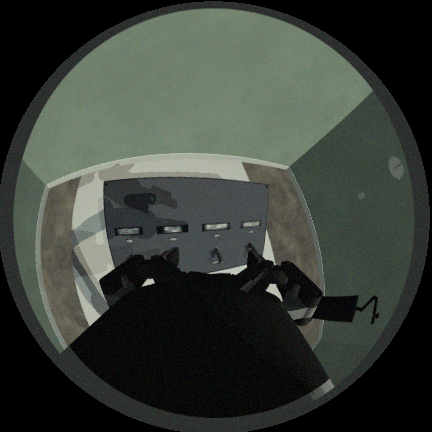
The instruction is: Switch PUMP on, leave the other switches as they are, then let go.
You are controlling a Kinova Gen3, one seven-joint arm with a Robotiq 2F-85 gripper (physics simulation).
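Frame: origin at the arm's base, x ahead, y left, z up, level; millimetres.
Where they show: gripper, fingertip midpoint: (212, 256).
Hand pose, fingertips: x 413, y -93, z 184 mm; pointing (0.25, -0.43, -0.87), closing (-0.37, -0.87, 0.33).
Note:
After its pixels a point has its place.
A dark grey switch panel (190, 200) @[y -128, x 549, z 48 mm] lies ahead, with four white labels in a row. The lettering is blurred; the third label from the left (216, 226) @[y -185, x 472, z 15 mm] looks like PUMP. Below it is a small ON mark (216, 235) @[y -181, x 449, z 3 mm] and a small dark toggle switch (216, 256) @[y -162, x 393, z 5 mm], whose setting I cannot tell. My gripper (212, 256) @[y -92, x 413, z 184 mm] is open and empty. Its fingertips appear on either side of this toggle, with space on both sides; the height above it is hard to judge. The fingers hide much of the other toggles.
The other labels are at the far left (128, 231) @[y 49, x 520, z 15 mm], second from left (173, 229) @[y -70, x 496, z 15 mm] and far right (251, 224) @[y -303, x 445, z 14 mm]. The panel rests on a pale surface with brown areas on both sides. Shadows cross the panel's left part. Green walls surround it.

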